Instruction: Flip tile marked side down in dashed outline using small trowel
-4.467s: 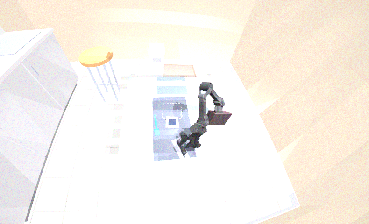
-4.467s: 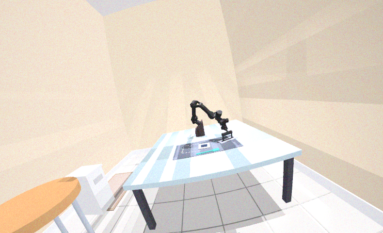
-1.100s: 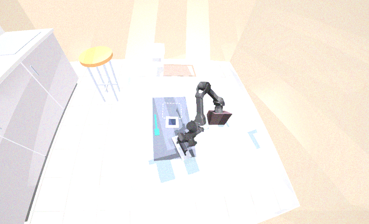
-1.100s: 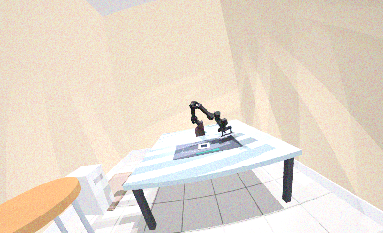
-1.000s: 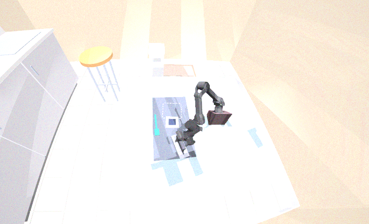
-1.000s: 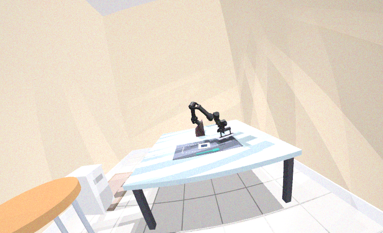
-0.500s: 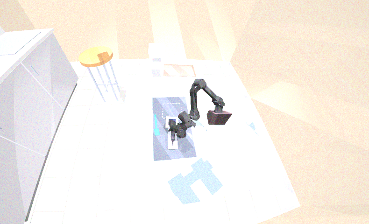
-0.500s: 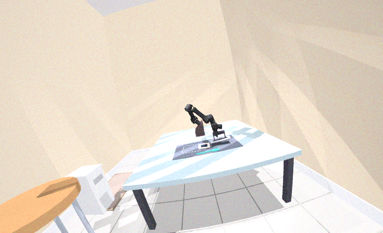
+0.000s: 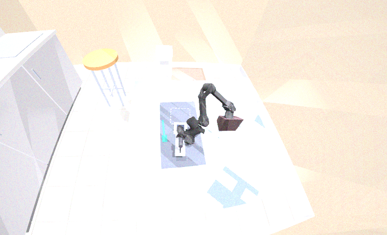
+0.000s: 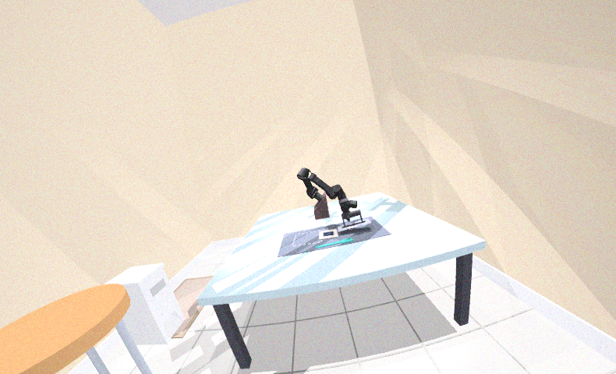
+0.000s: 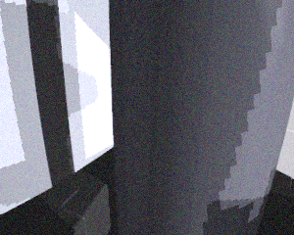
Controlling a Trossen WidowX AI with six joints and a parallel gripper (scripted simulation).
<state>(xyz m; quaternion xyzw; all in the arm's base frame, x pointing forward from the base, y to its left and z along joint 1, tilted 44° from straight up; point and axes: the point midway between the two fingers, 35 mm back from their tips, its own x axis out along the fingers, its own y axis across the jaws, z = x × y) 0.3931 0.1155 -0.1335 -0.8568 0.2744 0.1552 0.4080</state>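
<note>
My gripper tip is 14 cm to the left of the white tile, 8 cm above it and 2 cm past it. From my gripper tip the other things lie so: grey mat (12 cm to the right, 10 cm below, 2 cm behind); teal trowel (11 cm ahead, 8 cm to the right, 8 cm below).
</note>
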